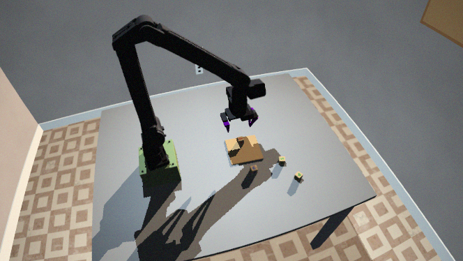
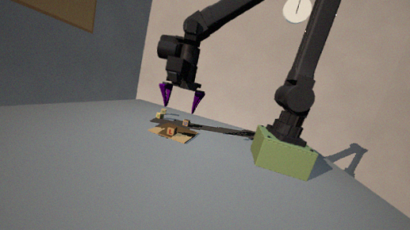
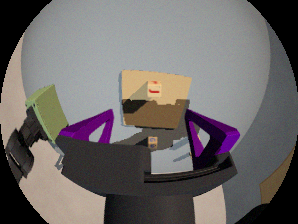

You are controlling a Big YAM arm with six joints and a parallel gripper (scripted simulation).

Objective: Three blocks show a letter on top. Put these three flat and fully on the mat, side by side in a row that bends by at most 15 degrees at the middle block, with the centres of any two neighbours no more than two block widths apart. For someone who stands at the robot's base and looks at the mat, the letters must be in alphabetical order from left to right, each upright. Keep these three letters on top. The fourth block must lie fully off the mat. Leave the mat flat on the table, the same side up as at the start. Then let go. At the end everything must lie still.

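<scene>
Now: the block 28 cm to the right of my hand, 13 cm ahead of it and 9 cm below it. Round my hand: tan mat: 10 cm below, 4 cm to the right.
</scene>
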